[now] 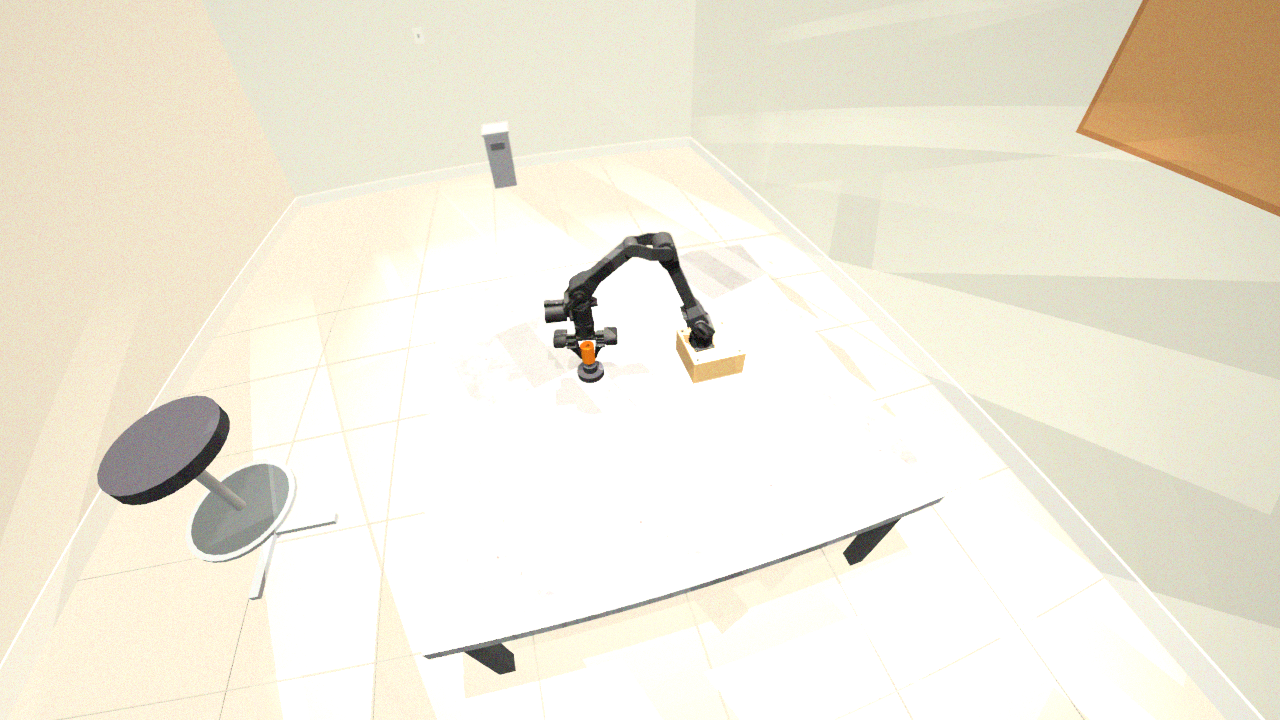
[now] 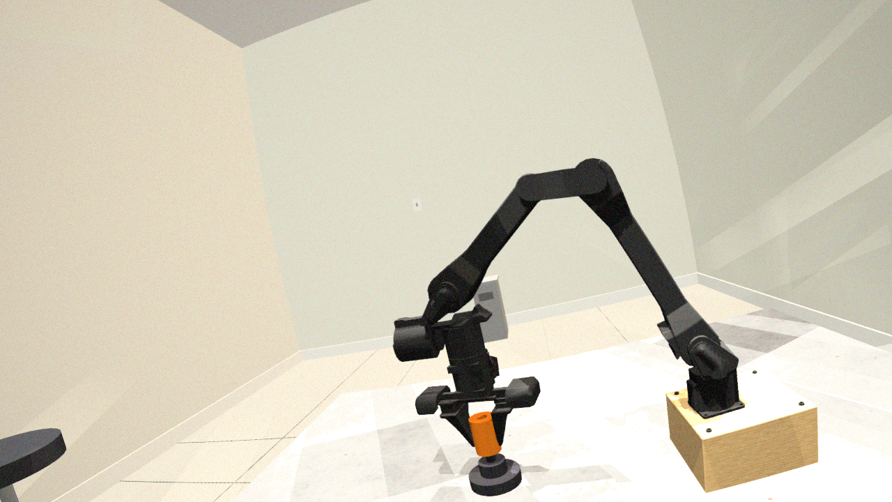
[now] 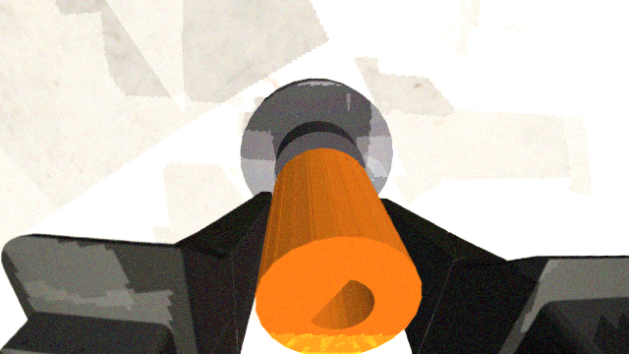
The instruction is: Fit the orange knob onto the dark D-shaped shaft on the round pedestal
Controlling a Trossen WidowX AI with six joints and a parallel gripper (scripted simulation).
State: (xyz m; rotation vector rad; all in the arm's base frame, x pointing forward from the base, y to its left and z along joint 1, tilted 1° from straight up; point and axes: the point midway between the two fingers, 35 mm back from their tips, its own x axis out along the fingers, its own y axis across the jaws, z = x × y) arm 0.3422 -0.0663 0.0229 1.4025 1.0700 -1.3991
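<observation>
My gripper tip is now 20 mm below the orange knob. Round my gripper tip: dark shaft (40 mm below).
</observation>
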